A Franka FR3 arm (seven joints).
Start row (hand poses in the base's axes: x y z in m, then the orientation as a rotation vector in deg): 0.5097 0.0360 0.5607 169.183 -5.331 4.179
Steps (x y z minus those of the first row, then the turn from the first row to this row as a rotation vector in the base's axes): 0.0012 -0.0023 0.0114 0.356 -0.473 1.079; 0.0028 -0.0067 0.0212 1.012 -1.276 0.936; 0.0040 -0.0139 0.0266 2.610 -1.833 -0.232; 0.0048 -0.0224 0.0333 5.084 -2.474 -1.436; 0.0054 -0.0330 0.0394 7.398 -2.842 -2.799; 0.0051 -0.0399 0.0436 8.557 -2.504 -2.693; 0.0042 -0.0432 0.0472 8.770 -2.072 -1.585; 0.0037 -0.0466 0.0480 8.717 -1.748 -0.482; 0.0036 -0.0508 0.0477 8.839 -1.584 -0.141
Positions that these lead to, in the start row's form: 0.5109 0.0337 0.5721 169.599 -3.824 5.020; 0.5125 0.0293 0.5819 170.230 -4.185 6.178; 0.5137 0.0221 0.5873 171.736 -6.103 6.823; 0.5145 0.0136 0.5940 174.086 -8.185 7.589; 0.5151 0.0030 0.6001 176.245 -10.508 7.933; 0.5148 -0.0039 0.6043 177.426 -10.402 7.416; 0.5139 -0.0072 0.6079 177.765 -8.649 6.909; 0.5134 -0.0106 0.6087 177.818 -6.896 6.570; 0.5133 -0.0148 0.6084 177.970 -6.354 6.364
